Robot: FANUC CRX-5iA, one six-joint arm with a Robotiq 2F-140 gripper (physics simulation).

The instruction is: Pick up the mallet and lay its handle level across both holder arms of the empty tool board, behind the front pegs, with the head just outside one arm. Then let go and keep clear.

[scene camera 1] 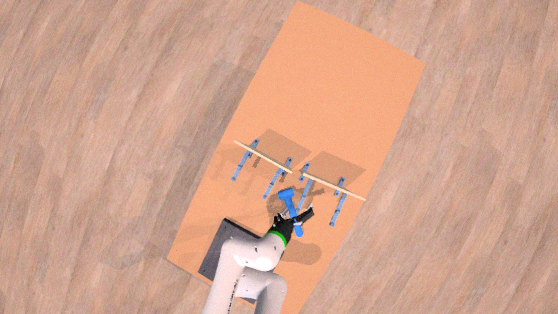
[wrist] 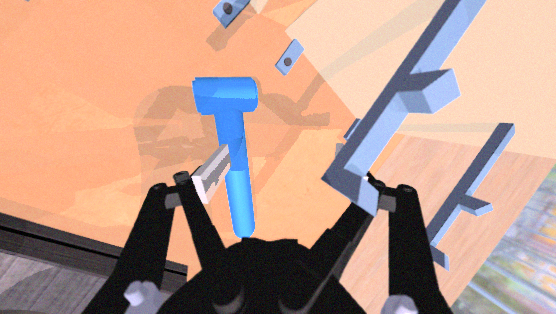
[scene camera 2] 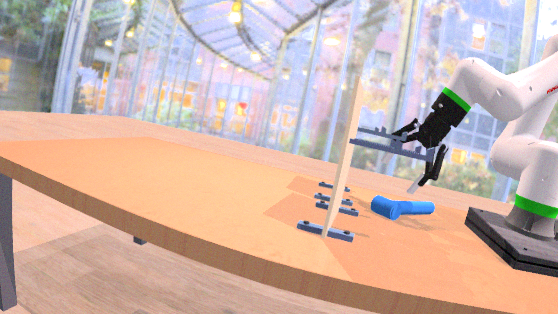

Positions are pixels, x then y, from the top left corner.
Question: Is my gripper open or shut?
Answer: Open.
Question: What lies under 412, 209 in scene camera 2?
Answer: A blue mallet.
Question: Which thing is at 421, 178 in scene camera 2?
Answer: My gripper.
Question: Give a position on a tool board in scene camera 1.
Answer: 250, 149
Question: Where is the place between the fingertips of my gripper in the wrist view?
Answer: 281, 154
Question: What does my gripper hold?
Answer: Nothing.
